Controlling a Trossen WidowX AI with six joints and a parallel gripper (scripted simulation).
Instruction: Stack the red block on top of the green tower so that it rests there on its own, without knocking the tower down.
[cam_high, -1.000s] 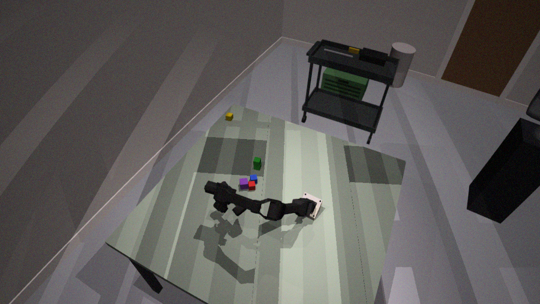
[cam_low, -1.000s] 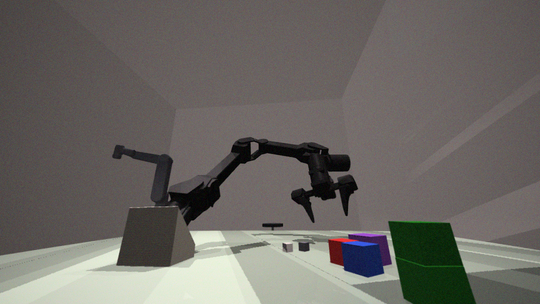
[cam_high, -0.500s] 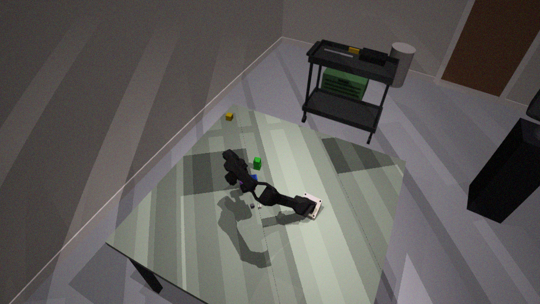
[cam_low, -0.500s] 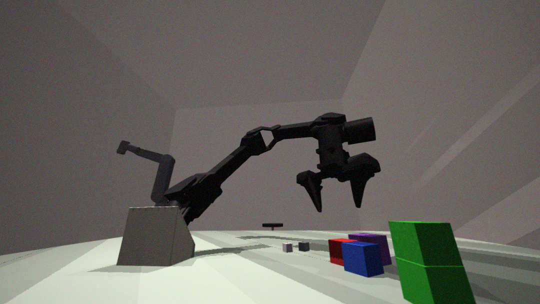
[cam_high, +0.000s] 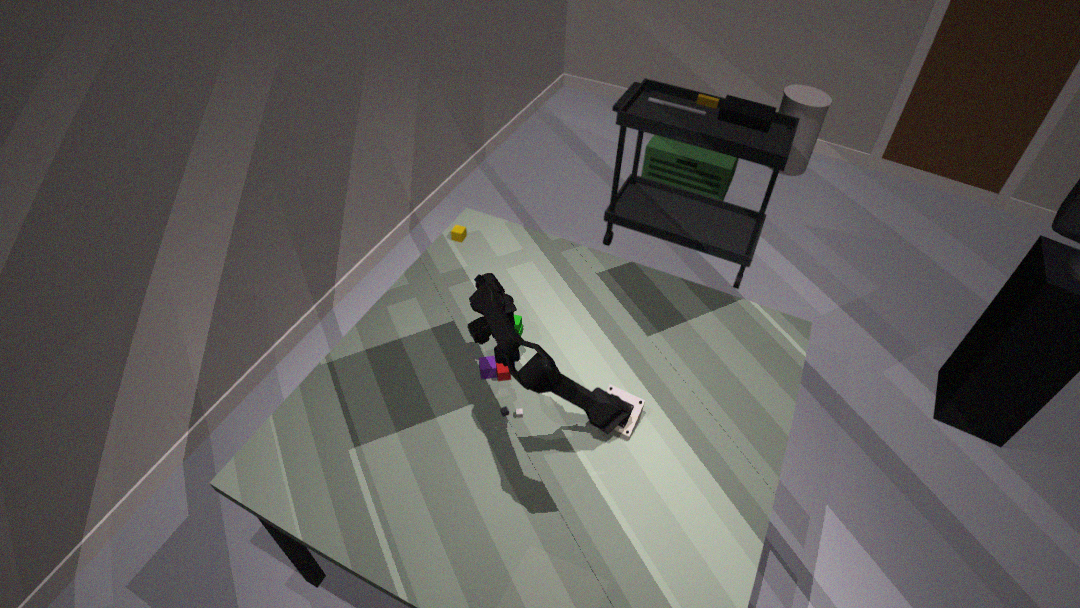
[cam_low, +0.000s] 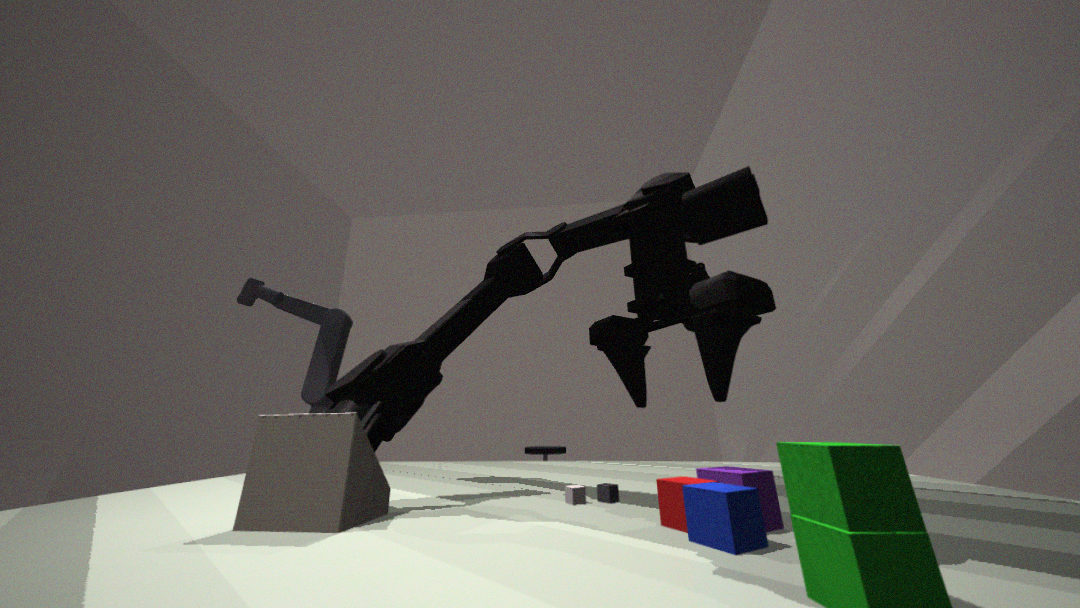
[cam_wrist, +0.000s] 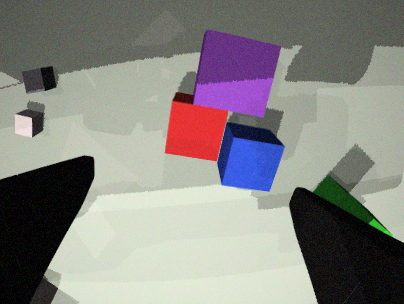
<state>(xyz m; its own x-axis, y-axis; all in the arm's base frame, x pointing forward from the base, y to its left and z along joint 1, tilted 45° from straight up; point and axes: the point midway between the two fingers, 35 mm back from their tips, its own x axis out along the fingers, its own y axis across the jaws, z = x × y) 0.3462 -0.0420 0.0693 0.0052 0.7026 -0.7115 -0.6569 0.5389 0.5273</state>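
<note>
The red block is 8 cm below my gripper tip. The rest, counted from my gripper tip: blue block: 8 cm below, 4 cm to the right, 2 cm ahead; then dark block: 11 cm to the left, 9 cm below, 7 cm behind; then purple block: 8 cm below, 4 cm ahead, 1 cm to the left.
</note>
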